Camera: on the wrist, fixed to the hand. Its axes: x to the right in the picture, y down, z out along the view.
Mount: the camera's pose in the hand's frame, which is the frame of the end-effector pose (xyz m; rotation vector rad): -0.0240 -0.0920 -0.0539 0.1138 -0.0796 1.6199
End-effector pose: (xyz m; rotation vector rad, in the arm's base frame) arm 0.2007 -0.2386 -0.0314 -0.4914 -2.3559 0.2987
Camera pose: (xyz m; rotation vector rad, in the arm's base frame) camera 0.2295 -0.3276 0.0251 -2.2221 -1.4333 1.1185
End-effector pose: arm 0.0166 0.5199 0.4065 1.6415 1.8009 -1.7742
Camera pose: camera -0.0100 0.5735 0.4980 1.9361 -0.0383 -1.0016
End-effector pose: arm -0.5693 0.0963 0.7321 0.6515 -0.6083 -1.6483
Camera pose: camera -0.5916 0.1327 0.6315 0.0170 -0.9109 -0.1145
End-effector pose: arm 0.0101 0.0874 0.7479 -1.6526 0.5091 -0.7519
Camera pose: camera -0.0515 0.0863 0.8382 -0.6979 1.4050 0.4880
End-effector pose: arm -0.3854 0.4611 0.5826 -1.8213 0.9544 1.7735
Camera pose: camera -0.2806 0.4889 0.5965 0.4541 -1.9810 -1.6099
